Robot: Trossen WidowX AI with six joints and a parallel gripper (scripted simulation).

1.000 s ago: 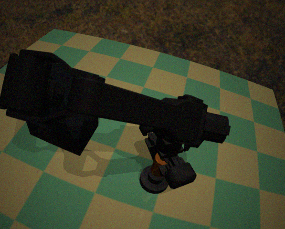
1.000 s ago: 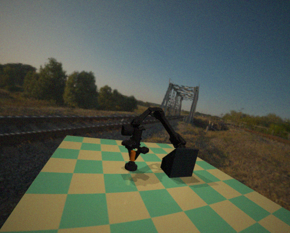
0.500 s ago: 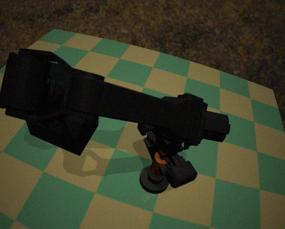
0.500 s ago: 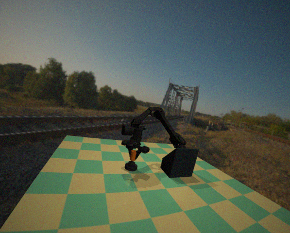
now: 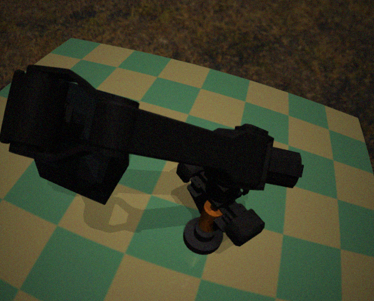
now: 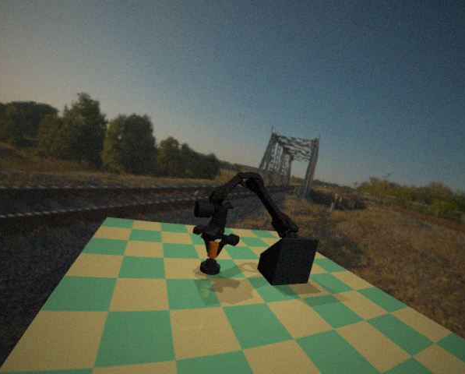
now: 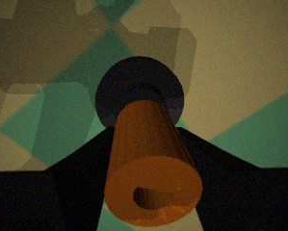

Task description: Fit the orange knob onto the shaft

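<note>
Now: the orange knob 20 mm above my gripper tip. The rest, counted from my gripper tip: dark round pedestal (40 mm below).
</note>
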